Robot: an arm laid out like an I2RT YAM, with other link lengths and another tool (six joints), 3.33 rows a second.
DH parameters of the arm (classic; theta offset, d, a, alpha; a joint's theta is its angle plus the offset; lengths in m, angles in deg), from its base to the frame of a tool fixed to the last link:
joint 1: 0 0.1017 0.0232 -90
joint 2: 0 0 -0.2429 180
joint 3: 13.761 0 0.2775 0
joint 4: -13.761 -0.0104 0.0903 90
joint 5: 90 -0.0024 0 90
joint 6: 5.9 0.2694 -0.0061 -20
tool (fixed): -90 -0.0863 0 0
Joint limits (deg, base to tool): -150..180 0..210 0..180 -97..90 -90..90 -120..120
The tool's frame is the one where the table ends.
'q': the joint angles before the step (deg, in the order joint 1, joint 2, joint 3, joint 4, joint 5, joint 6). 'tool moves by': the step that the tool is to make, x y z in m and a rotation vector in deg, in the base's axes. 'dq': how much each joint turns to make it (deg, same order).
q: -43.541 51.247 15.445 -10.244 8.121 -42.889
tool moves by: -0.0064 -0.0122 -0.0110 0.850 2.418 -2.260
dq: -1.504 5.518 1.787 1.434 1.306 -0.182
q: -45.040 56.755 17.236 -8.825 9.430 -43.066
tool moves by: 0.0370 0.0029 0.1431 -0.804 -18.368 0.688
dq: 0.687 -13.057 13.698 -13.933 -8.255 9.191
